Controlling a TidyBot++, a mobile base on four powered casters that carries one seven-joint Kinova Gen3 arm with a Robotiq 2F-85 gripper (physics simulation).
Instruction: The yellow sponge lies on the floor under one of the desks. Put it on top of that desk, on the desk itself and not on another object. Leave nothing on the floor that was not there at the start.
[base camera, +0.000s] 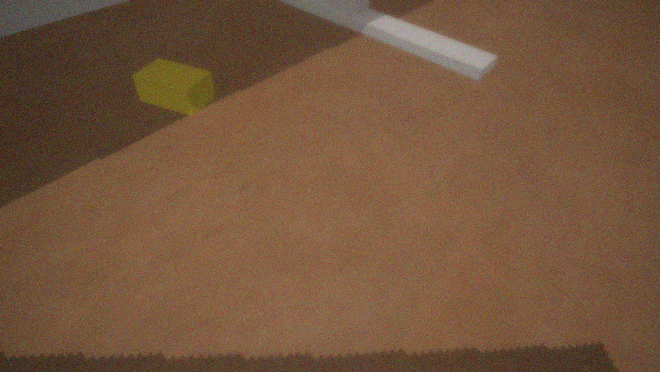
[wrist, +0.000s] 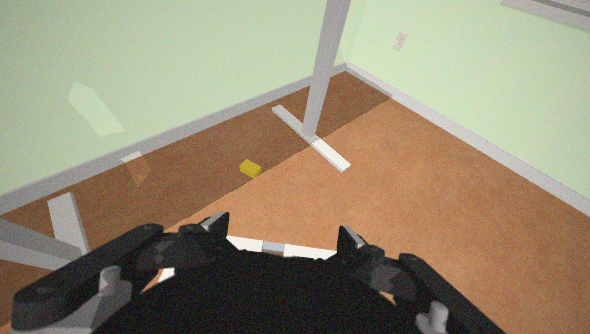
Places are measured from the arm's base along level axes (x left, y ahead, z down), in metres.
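Pixels of known places: gripper, fingertip midpoint: (wrist: 283, 231).
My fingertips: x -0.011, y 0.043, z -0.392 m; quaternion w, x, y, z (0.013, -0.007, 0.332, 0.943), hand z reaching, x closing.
Behind a point stands the place of what it marks.
The yellow sponge (base camera: 172, 86) @(x 0.192, y 0.594, z 0.352 m) (wrist: 250, 168) @(x 0.198, y 0.619, z 0.352 m) lies on the floor inside the desk's shadow, near the shadow's edge. It is at the upper left in the base camera view and a little left of the middle in the wrist view. It lies between two white desk feet; the right foot (base camera: 435, 46) @(x -0.262, y 0.806, z 0.371 m) (wrist: 331, 154) @(x -0.261, y 0.833, z 0.371 m) carries a grey leg (wrist: 325, 70) @(x -0.111, y 0.946, z -0.084 m). The desk top does not show in either view. My gripper (wrist: 283, 231) @(x -0.011, y 0.042, z -0.392 m) is open and empty, with its two fingertips wide apart. In the wrist view the sponge appears beyond the fingertips, well apart from them.
The left desk foot (wrist: 67, 220) @(x 0.887, y 0.220, z 0.371 m) and part of its leg (wrist: 35, 245) @(x 0.717, y 0.083, z 0.166 m) show at the lower left in the wrist view. Pale green walls (wrist: 200, 45) @(x 0.504, y 0.988, z -0.081 m) with a grey baseboard (wrist: 215, 112) @(x 0.504, y 0.975, z 0.308 m) meet in a corner behind the right leg. A wall outlet (wrist: 399, 41) @(x -0.703, y 1.764, z -0.005 m) is at the upper right.
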